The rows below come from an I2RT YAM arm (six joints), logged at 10 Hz.
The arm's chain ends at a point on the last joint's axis. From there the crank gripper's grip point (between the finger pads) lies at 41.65 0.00 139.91 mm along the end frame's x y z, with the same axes.
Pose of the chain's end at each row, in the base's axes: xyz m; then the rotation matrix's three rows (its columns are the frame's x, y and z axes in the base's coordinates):
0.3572 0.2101 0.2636; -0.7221 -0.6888 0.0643; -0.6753 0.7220 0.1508; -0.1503 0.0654 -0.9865
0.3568 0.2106 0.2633; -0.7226 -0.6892 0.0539; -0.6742 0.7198 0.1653; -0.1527 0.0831 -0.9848
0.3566 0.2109 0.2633; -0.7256 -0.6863 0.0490; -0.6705 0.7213 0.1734; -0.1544 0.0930 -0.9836
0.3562 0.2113 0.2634; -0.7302 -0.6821 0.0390; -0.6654 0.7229 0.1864; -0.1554 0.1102 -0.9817
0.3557 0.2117 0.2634; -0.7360 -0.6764 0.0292; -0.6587 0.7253 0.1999; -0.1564 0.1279 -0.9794
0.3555 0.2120 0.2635; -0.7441 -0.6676 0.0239; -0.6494 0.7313 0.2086; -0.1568 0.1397 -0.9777
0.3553 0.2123 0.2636; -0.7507 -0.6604 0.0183; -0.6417 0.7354 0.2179; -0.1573 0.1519 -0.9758
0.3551 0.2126 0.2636; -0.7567 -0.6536 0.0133; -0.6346 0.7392 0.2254; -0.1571 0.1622 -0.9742
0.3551 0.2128 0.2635; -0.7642 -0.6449 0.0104; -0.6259 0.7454 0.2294; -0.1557 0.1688 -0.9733
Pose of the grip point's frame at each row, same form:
0.3361 0.2031 0.1193; -0.7221 -0.6888 0.0643; -0.6753 0.7220 0.1508; -0.1503 0.0654 -0.9865
0.3342 0.2056 0.1192; -0.7226 -0.6892 0.0539; -0.6742 0.7198 0.1653; -0.1527 0.0831 -0.9848
0.3332 0.2072 0.1193; -0.7256 -0.6863 0.0490; -0.6705 0.7213 0.1734; -0.1544 0.0930 -0.9836
0.3312 0.2097 0.1196; -0.7302 -0.6821 0.0390; -0.6654 0.7229 0.1864; -0.1554 0.1102 -0.9817
0.3291 0.2122 0.1199; -0.7360 -0.6764 0.0292; -0.6587 0.7253 0.1999; -0.1564 0.1279 -0.9794
0.3279 0.2141 0.1202; -0.7441 -0.6676 0.0239; -0.6494 0.7313 0.2086; -0.1568 0.1397 -0.9777
0.3266 0.2161 0.1205; -0.7507 -0.6604 0.0183; -0.6417 0.7354 0.2179; -0.1573 0.1519 -0.9758
0.3254 0.2177 0.1208; -0.7567 -0.6536 0.0133; -0.6346 0.7392 0.2254; -0.1571 0.1622 -0.9742
0.3247 0.2188 0.1208; -0.7642 -0.6449 0.0104; -0.6259 0.7454 0.2294; -0.1557 0.1688 -0.9733

